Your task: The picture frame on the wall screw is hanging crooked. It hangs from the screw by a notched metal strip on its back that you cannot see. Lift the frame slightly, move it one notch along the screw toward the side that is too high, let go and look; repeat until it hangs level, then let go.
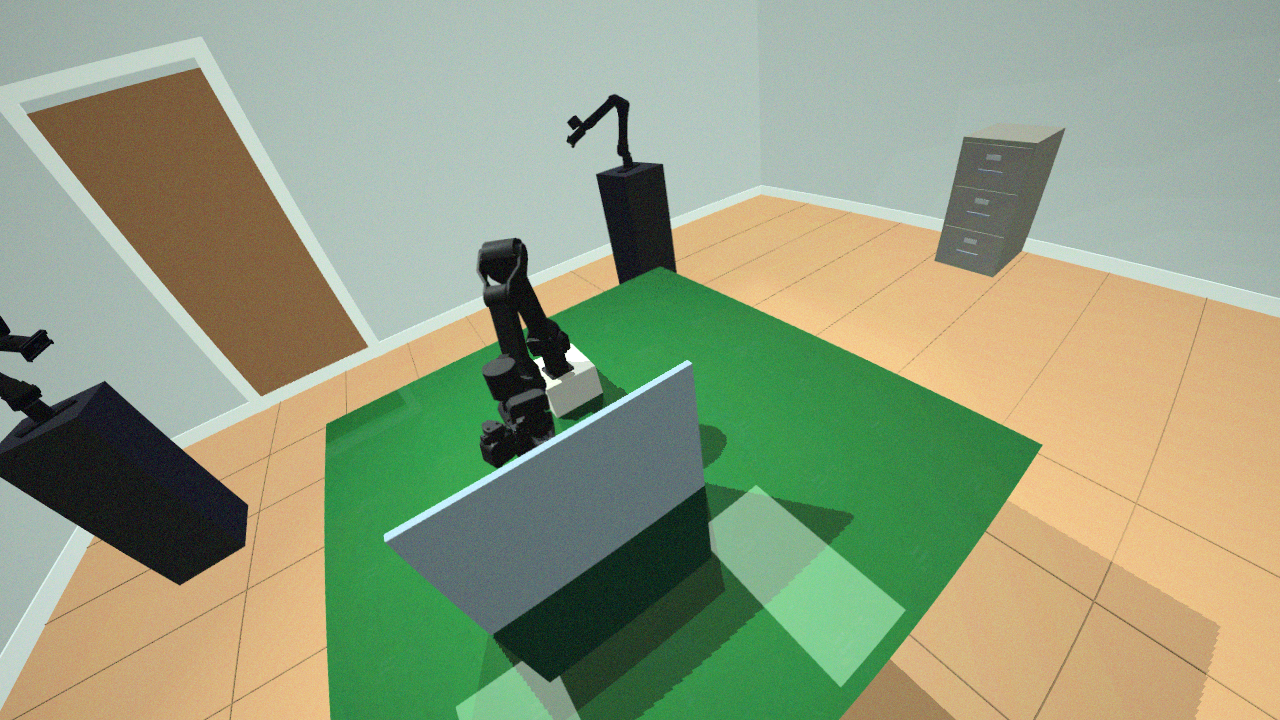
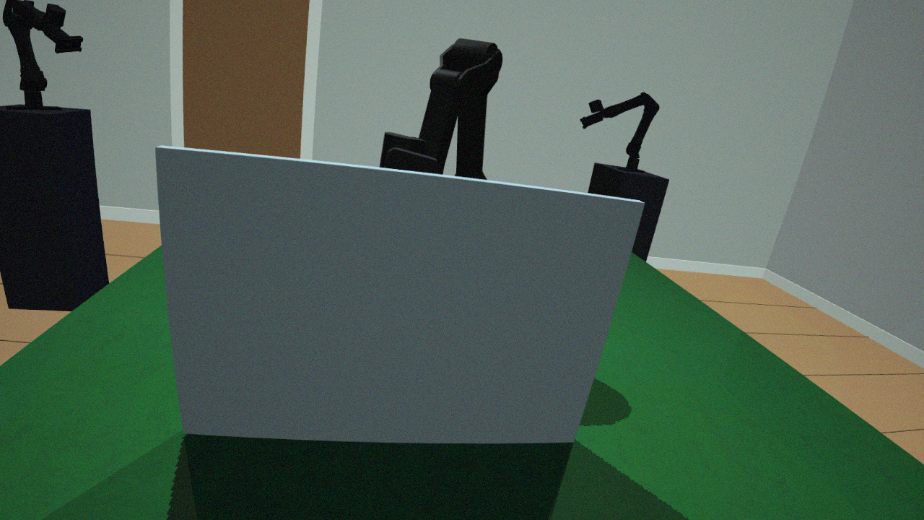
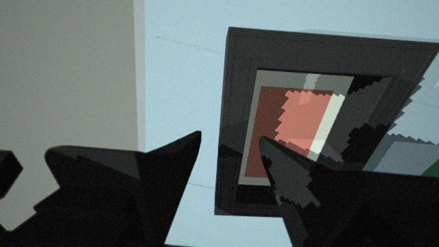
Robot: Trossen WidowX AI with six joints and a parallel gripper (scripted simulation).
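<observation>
Now: the picture frame 1 cm ahead of my gripper tip and 5 cm below it. Also, from my gripper tip: wall panel: 2 cm ahead, 1 cm to the left, 7 cm below.
</observation>
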